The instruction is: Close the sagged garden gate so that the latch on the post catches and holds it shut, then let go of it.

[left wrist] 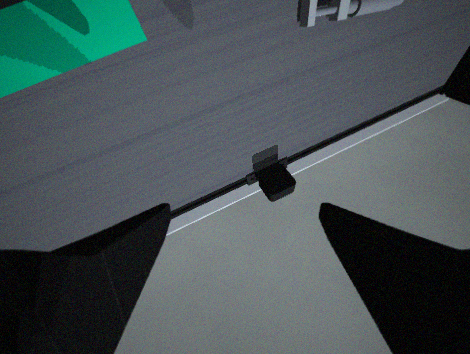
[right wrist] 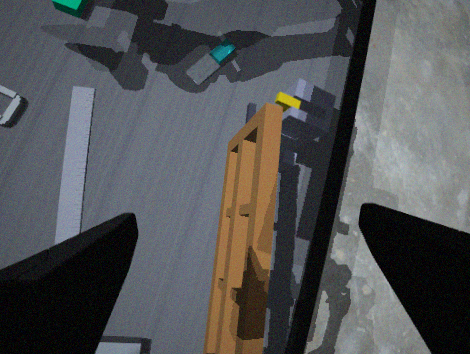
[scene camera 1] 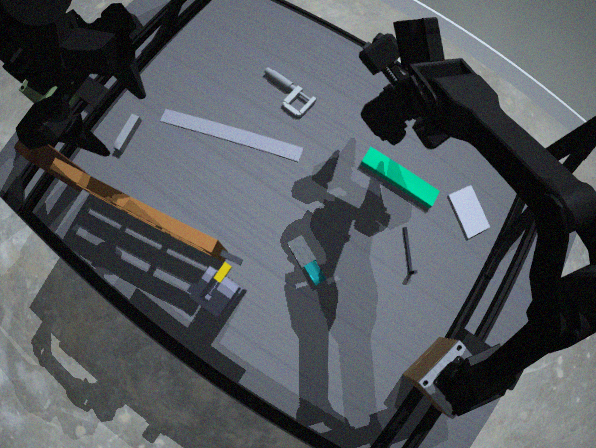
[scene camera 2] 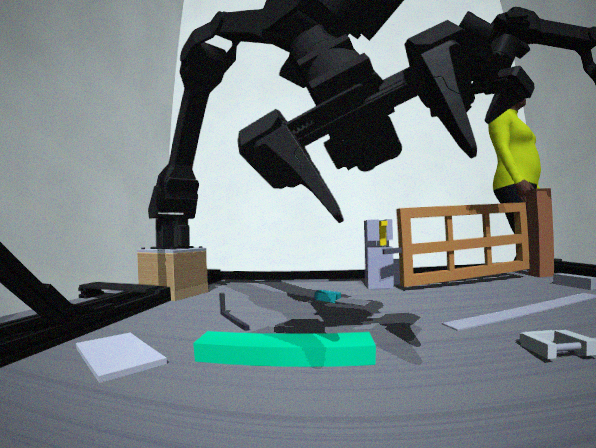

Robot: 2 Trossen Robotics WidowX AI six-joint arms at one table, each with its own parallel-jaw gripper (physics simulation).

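Where they show: left gripper, fingertip midpoint: (left wrist: 245, 210) (scene camera 2: 407, 186); right gripper, fingertip midpoint: (right wrist: 249, 219) (scene camera 1: 125, 124); left arm's base, origin of the base link: (scene camera 1: 456, 380) (scene camera 2: 172, 248); right arm's base, origin of the base link: (scene camera 1: 44, 78).
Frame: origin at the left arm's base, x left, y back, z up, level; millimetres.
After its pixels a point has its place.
The orange-brown gate (scene camera 1: 150, 215) {x 187, y -521, z 70 mm} (scene camera 2: 455, 245) {x 181, y -537, z -9 mm} (right wrist: 270, 165) {x 170, y -485, z 69 mm} stands upright on the hinge post (scene camera 2: 541, 232) {x 263, y -752, z 9 mm}. Its dark tab (scene camera 1: 232, 258) {x 135, y -406, z -9 mm} (scene camera 2: 391, 250) {x 129, y -408, z -13 mm} (right wrist: 251, 112) {x 132, y -405, z -9 mm} sticks out beside the latch post (scene camera 1: 227, 285) {x 165, y -371, z 48 mm} (scene camera 2: 378, 270) {x 159, y -380, z -54 mm} (right wrist: 302, 87) {x 163, y -368, z 48 mm} and its yellow latch (scene camera 1: 222, 272) {x 158, y -391, z 44 mm} (scene camera 2: 383, 233) {x 162, y -391, z 20 mm} (right wrist: 287, 101) {x 156, y -394, z 44 mm}. In scene camera 1 the tab shows outside the post's slot. My right gripper (scene camera 1: 125, 124) {x 131, y -571, z 222 mm} (right wrist: 249, 219) {x 131, y -571, z 222 mm} is open and empty above the gate, with the gate showing between its fingers in the right wrist view. My left gripper (scene camera 2: 407, 188) {x -259, y -435, z 48 mm} (left wrist: 245, 210) {x -259, y -435, z 48 mm} is open and empty, raised over the table.
A green block (scene camera 1: 400, 177) {x -196, y -326, z -74 mm} (scene camera 2: 285, 350) {x -216, y -335, z -77 mm}, a white tile (scene camera 1: 469, 212) {x -266, y -180, z -86 mm}, a black hooked rod (scene camera 1: 408, 250) {x -113, y -216, z -86 mm}, a teal-ended piece (scene camera 1: 314, 272) {x 45, y -305, z -77 mm}, a long pale strip (scene camera 1: 232, 135) {x -14, y -604, z -90 mm} (right wrist: 76, 165) {x -26, y -584, z -90 mm}, a grey clamp (scene camera 1: 299, 101) {x -160, y -584, z -87 mm} and a small bar (scene camera 1: 127, 134) {x 146, y -753, z -72 mm} lie about the table. A person (scene camera 2: 515, 150) stands behind the gate.
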